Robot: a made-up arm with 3 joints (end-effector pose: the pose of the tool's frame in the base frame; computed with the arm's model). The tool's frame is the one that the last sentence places.
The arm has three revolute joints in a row. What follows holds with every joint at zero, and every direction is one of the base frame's.
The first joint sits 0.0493 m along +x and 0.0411 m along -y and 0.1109 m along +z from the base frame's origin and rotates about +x.
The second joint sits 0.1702 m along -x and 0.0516 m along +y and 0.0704 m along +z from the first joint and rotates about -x.
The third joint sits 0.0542 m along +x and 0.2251 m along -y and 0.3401 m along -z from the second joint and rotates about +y.
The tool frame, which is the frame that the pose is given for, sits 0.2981 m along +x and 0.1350 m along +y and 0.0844 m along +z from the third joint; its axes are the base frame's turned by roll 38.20, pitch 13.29 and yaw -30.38 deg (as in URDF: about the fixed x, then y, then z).
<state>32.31 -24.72 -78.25</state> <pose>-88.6 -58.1 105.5 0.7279 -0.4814 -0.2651 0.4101</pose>
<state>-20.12 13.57 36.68</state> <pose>222.8 -293.3 -165.6 -0.0187 0.1794 -0.4470 0.8762</pose>
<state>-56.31 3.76 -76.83</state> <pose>-81.0 -25.4 169.8 0.0265 -0.4724 0.2632 0.8408</pose>
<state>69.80 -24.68 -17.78</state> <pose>191.4 85.9 107.0 0.9114 0.0857 -0.2404 0.3227</pose>
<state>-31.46 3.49 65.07</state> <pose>135.5 -363.5 -275.5 -0.0932 0.3492 -0.5526 0.7510</pose>
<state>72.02 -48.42 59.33</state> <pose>158.0 430.7 384.4 0.7452 0.5891 0.1941 0.2448</pose>
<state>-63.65 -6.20 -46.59</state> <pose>76.8 -58.8 136.6 -0.0257 -0.3539 0.0525 0.9334</pose>
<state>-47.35 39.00 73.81</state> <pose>97.5 -561.7 172.2 -0.4059 0.1090 -0.6939 0.5847</pose>
